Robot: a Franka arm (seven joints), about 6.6 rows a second.
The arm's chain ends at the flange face. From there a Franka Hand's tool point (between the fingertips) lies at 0.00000 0.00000 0.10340 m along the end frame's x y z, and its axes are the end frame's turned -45 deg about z.
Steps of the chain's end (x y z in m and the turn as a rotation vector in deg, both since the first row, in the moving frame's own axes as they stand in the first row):
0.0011 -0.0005 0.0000 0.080 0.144 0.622
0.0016 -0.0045 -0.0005 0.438 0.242 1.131
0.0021 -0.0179 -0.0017 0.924 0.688 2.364
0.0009 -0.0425 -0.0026 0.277 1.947 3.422
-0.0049 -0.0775 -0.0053 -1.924 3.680 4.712
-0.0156 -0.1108 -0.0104 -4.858 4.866 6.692
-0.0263 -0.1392 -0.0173 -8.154 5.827 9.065
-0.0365 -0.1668 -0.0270 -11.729 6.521 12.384
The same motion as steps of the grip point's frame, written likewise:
0.0014 0.0005 0.0000 -0.045 0.158 0.622
0.0052 -0.0023 -0.0005 0.139 0.481 1.131
0.0162 -0.0114 -0.0017 0.167 1.140 2.364
0.0335 -0.0272 -0.0027 -1.181 1.573 3.422
0.0533 -0.0510 -0.0056 -3.963 1.242 4.712
0.0666 -0.0770 -0.0111 -6.876 0.006 6.692
0.0755 -0.0996 -0.0189 -9.886 -1.645 9.065
0.0831 -0.1216 -0.0298 -12.905 -3.683 12.384

